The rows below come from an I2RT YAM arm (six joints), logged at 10 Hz.
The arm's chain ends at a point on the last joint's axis. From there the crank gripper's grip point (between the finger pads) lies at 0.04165 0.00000 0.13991 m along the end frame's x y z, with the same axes.
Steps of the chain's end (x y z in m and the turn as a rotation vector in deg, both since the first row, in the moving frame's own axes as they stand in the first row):
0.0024 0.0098 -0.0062 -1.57 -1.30 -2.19
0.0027 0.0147 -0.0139 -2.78 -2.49 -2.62
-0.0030 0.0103 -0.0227 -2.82 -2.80 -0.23
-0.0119 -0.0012 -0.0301 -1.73 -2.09 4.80
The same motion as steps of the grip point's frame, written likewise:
-0.0007 0.0121 -0.0053 -1.57 -1.30 -2.19
-0.0033 0.0198 -0.0123 -2.78 -2.49 -2.62
-0.0099 0.0171 -0.0210 -2.82 -2.80 -0.23
-0.0173 0.0063 -0.0288 -1.73 -2.09 4.80

